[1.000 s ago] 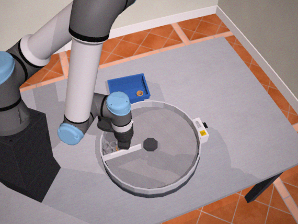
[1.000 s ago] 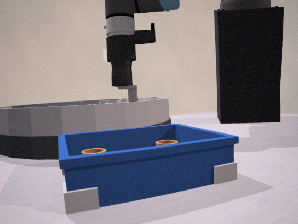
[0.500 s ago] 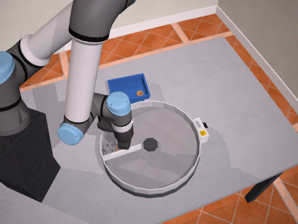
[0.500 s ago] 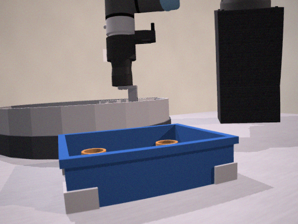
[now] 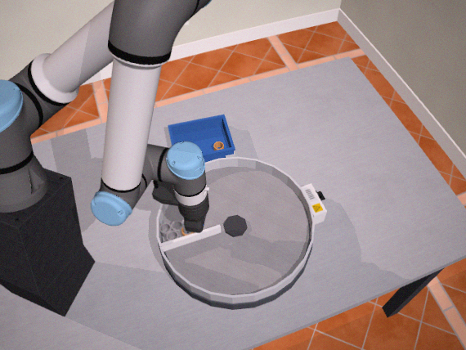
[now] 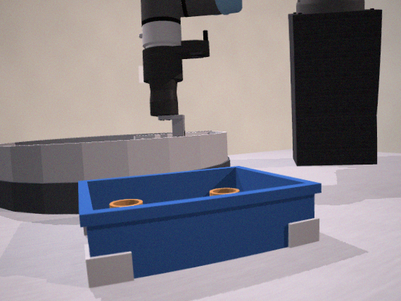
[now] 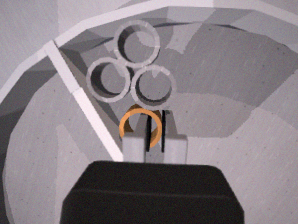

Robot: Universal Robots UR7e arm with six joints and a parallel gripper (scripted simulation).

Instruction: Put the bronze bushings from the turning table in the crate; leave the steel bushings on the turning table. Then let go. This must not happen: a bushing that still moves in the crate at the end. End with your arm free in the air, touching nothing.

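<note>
Now: the blue crate 16 cm ahead of my hand, 29 cm to the left of it and 5 cm below it. From my hand the other things lie so: turning table 12 cm ahead, 5 cm to the right, 2 cm below.
</note>
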